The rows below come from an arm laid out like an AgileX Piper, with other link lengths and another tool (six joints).
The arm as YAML. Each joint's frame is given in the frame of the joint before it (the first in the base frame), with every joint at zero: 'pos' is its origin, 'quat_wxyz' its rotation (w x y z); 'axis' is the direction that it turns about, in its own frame. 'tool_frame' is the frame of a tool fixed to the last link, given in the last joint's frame.
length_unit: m
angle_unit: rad
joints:
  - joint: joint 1
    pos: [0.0, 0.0, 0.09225]
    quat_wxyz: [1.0, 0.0, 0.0, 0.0]
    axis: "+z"
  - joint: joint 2
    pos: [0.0, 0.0, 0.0]
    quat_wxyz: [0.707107, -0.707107, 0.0, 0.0]
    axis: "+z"
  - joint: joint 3
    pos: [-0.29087, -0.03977, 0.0]
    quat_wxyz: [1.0, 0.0, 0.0, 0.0]
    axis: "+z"
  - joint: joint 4
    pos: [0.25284, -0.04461, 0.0]
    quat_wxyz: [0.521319, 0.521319, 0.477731, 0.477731]
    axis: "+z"
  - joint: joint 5
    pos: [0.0, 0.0, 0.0]
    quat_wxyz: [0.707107, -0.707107, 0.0, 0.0]
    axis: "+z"
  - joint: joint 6
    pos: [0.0, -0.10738, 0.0]
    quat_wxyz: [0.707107, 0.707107, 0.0, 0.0]
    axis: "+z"
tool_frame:
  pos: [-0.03, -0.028, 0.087]
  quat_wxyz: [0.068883, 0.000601, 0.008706, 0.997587]
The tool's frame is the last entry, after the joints.
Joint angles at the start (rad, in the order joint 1, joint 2, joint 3, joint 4, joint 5, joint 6):
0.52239, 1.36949, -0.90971, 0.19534, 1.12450, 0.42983
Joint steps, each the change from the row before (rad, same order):
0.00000, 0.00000, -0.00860, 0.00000, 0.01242, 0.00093
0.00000, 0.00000, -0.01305, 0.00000, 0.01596, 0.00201
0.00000, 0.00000, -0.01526, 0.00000, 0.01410, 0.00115
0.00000, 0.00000, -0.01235, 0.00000, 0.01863, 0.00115
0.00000, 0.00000, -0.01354, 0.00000, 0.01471, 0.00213
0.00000, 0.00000, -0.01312, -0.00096, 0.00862, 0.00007
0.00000, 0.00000, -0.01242, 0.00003, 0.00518, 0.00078
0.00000, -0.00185, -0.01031, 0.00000, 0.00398, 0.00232
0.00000, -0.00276, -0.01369, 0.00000, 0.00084, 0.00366
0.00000, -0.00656, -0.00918, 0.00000, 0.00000, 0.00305
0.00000, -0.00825, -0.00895, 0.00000, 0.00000, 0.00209
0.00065, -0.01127, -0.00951, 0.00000, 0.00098, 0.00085
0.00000, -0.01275, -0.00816, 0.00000, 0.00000, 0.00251
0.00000, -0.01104, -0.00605, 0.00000, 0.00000, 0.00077
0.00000, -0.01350, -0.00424, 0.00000, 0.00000, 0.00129
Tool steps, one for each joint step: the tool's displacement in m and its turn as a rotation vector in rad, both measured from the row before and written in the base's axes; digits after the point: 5 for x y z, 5 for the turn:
-0.00021, 0.00013, 0.00201, -0.00105, 0.00372, 0.00134
0.00014, 0.00039, 0.00314, -0.00041, 0.00318, 0.00093
0.00095, 0.00082, 0.00382, 0.00148, -0.00056, 0.00145
-0.00053, 0.00005, 0.00291, -0.00198, 0.00594, 0.00229
0.00036, 0.00046, 0.00335, 0.00026, 0.00162, 0.00062
0.00144, 0.00079, 0.00341, 0.00196, -0.00424, 0.00181
0.00175, 0.00110, 0.00332, 0.00391, -0.00605, 0.00019
0.00136, 0.00082, 0.00325, 0.00426, -0.00659, -0.00153
0.00249, 0.00140, 0.00457, 0.00780, -0.01278, -0.00343
0.00148, 0.00081, 0.00437, 0.00786, -0.01300, -0.00298
0.00131, 0.00072, 0.00480, 0.00862, -0.01445, -0.00204
0.00094, 0.00075, 0.00580, 0.00996, -0.01696, 0.00001
0.00069, 0.00037, 0.00587, 0.01057, -0.01752, -0.00243
0.00037, 0.00020, 0.00482, 0.00859, -0.01461, -0.00074
-0.00023, -0.00015, 0.00495, 0.00897, -0.01504, -0.00124

